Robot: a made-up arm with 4 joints. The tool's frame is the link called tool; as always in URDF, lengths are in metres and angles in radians. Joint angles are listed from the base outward.
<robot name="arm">
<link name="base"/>
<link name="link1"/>
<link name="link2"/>
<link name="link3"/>
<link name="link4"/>
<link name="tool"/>
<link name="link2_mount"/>
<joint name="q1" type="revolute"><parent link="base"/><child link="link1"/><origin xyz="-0.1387 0.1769 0.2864" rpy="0.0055 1.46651 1.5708"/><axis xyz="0 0 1"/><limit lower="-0.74" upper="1.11"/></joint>
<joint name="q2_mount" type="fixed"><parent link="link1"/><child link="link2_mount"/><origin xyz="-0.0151 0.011 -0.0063"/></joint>
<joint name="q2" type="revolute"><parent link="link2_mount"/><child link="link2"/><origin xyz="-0.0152 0.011 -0.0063" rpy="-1.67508 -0.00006 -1.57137"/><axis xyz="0 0 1"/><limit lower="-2.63" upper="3.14"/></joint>
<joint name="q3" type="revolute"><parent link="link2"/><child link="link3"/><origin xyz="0.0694 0.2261 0.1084" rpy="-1.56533 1.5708 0"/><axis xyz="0 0 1"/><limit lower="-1.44" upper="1.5"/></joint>
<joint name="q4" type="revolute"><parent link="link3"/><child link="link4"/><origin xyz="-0.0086 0.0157 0.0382" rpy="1.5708 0 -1.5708"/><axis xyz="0 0 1"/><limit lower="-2.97" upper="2.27"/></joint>
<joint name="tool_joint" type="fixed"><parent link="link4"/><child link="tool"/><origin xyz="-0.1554 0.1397 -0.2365" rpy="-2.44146 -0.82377 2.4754"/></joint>
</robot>
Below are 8 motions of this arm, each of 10 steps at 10 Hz.
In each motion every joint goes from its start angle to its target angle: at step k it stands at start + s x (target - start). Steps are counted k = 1, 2, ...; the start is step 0. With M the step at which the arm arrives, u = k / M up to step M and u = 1 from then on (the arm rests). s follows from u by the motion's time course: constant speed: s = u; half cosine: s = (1 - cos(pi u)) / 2; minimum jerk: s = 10 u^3 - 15 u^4 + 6 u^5.
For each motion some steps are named. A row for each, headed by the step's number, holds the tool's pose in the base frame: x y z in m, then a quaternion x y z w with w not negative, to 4 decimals.
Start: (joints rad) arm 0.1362 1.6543 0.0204 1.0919
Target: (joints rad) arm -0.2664 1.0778 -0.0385 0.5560
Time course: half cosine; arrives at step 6
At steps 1, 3, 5, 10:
1: -0.3367 0.3170 0.4536 0.0722 0.5321 0.3445 0.7701
3: -0.4409 0.2638 0.4174 -0.0672 0.4628 0.5258 0.7105
5: -0.5162 0.1732 0.3552 -0.2312 0.3875 0.6560 0.6050
10: -0.5238 0.1564 0.3444 -0.2576 0.3761 0.6709 0.5848

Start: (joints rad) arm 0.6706 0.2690 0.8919 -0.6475
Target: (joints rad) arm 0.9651 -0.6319 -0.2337 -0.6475
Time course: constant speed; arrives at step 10
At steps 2, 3, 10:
2: -0.1971 -0.3063 0.4401 0.4612 -0.0180 -0.7789 0.4246
3: -0.1337 -0.3139 0.4151 0.4162 0.0507 -0.7950 0.4384
10: 0.1938 -0.1431 0.1049 0.0217 0.4534 -0.7118 0.5359

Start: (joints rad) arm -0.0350 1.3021 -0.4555 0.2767
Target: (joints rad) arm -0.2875 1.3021 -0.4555 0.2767
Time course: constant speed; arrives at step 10
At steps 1, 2, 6, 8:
1: -0.5211 0.0828 0.4784 -0.0650 0.2963 0.8000 0.5177
2: -0.5261 0.0838 0.4688 -0.0747 0.2899 0.7984 0.5224
6: -0.5434 0.0881 0.4290 -0.1133 0.2639 0.7908 0.5405
8: -0.5505 0.0903 0.4085 -0.1325 0.2507 0.7863 0.5490

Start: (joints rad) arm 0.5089 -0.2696 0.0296 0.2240
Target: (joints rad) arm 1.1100 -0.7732 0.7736 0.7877
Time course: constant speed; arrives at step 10
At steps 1, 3, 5, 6, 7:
1: -0.0996 -0.2273 0.4172 0.2576 -0.0940 -0.9374 0.2146
3: -0.1061 -0.2248 0.3837 0.2653 -0.0714 -0.9432 0.1869
5: -0.1189 -0.2219 0.3461 0.2648 -0.0422 -0.9521 0.1469
6: -0.1279 -0.2195 0.3266 0.2606 -0.0260 -0.9573 0.1224
7: -0.1387 -0.2163 0.3071 0.2533 -0.0091 -0.9627 0.0950

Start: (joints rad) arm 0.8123 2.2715 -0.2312 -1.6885
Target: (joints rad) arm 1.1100 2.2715 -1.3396 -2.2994
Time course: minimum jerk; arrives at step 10
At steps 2, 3, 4, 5, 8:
2: -0.4098 0.1709 0.7211 -0.0884 0.2087 0.9733 0.0358
3: -0.4213 0.1413 0.7163 -0.1106 0.1587 0.9797 0.0534
4: -0.4401 0.1037 0.7033 -0.1471 0.0889 0.9818 0.0808
5: -0.4642 0.0695 0.6801 -0.1960 0.0134 0.9737 0.1153
8: -0.5193 0.0361 0.6029 -0.3354 -0.1269 0.9111 0.2032

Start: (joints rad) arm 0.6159 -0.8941 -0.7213 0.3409
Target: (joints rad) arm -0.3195 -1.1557 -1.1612 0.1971
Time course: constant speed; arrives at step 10
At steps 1, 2, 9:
1: 0.2435 0.0304 0.3332 -0.0506 -0.0263 -0.8208 0.5683
2: 0.2478 0.0459 0.3613 -0.0289 -0.0490 -0.8113 0.5818
9: 0.1983 0.1644 0.5659 0.0864 -0.2534 -0.7307 0.6281

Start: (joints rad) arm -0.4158 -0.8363 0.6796 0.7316
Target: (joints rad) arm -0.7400 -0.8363 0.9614 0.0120
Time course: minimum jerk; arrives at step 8
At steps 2, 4, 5, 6, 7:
2: -0.1174 -0.2134 0.2440 0.8383 0.0079 -0.5425 0.0530
4: -0.0647 -0.2500 0.2507 0.9090 0.0148 -0.3861 0.1563
5: -0.0380 -0.2658 0.2667 0.9335 0.0064 -0.2888 0.2123
6: -0.0213 -0.2755 0.2841 0.9440 -0.0059 -0.2118 0.2529
7: -0.0144 -0.2797 0.2944 0.9465 -0.0140 -0.1719 0.2728

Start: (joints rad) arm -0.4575 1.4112 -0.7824 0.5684
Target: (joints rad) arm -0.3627 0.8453 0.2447 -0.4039
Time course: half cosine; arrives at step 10
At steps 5, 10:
5: -0.5821 0.0545 0.3017 -0.3475 0.2481 0.7863 0.4467
10: -0.5819 -0.0579 0.2459 -0.6104 0.3442 0.7063 0.1002

